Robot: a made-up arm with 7 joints.
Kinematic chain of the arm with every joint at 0, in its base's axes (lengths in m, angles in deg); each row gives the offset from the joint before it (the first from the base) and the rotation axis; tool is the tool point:
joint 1: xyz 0 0 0 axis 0 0.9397 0.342
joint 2: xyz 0 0 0 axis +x
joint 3: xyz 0 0 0 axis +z
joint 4: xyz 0.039 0 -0.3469 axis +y
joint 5: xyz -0.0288 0 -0.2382 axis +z
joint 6: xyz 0 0 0 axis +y
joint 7: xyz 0 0 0 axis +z
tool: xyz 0 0 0
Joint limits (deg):
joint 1: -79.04..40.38
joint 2: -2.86..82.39
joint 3: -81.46..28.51
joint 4: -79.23..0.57
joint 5: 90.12..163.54
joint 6: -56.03..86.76
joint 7: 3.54..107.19
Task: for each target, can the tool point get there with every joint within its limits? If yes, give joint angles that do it. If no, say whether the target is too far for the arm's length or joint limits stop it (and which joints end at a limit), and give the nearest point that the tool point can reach.
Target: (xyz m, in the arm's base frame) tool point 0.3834 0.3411 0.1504
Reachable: yes | joints -57.40 61.01 18.81 -63.85 127.23 -22.83 95.32
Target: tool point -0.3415 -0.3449 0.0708
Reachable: no: joint limits stop it (at a limit: joint 1, joint 2, joint 3, joint 4) | nearest point -0.1537 -0.2996 -0.3666 | short by 0.478 m
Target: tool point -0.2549 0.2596 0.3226
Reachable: no: joint limits stop it (at a limit: joint 1, joint 2, joint 3, joint 4) | nearest point 0.1245 0.3314 0.3499 | short by 0.387 m
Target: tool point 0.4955 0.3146 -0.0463
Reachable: yes | joints -66.25 53.55 -39.83 -16.70 121.15 -21.08 18.95
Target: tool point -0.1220 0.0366 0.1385
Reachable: no: joint limits stop it (at a limit: joint 1, joint 2, joint 3, joint 4) | nearest point 0.1245 0.3314 0.3499 | short by 0.439 m
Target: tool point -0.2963 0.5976 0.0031
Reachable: no: too far | nearest point -0.1974 0.5483 -0.0493 | short by 0.122 m
